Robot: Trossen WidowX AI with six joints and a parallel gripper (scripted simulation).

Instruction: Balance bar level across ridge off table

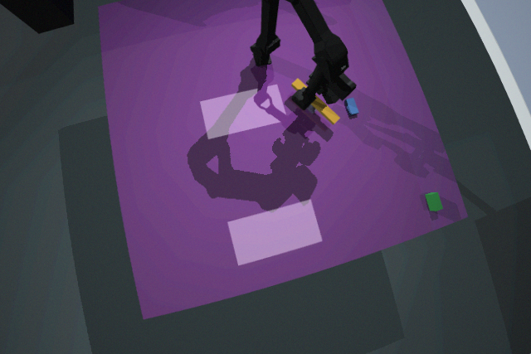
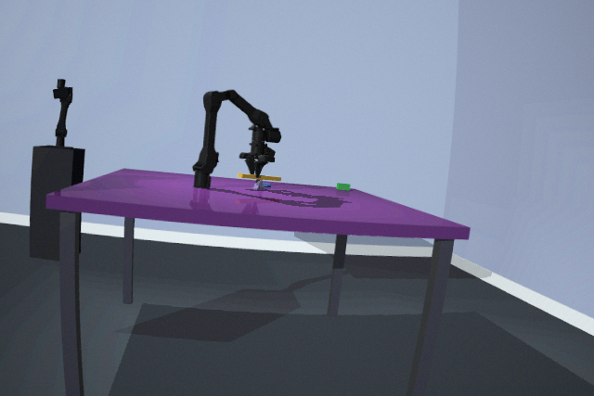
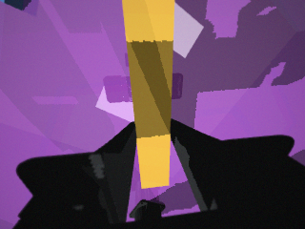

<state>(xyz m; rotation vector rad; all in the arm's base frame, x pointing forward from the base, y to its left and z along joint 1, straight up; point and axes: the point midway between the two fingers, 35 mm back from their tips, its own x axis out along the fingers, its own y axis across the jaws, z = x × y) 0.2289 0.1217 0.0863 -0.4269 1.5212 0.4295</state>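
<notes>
Now: the grey ridge 2 cm ahead of my gripper tip, 1 cm to the left of it and 1 cm below it. Round my gripper tip: green block: 51 cm ahead, 38 cm to the left, 4 cm below; then yellow bar: 2 cm ahead, 1 cm to the left; then blue block: 6 cm ahead, 17 cm to the left, 4 cm below.
</notes>
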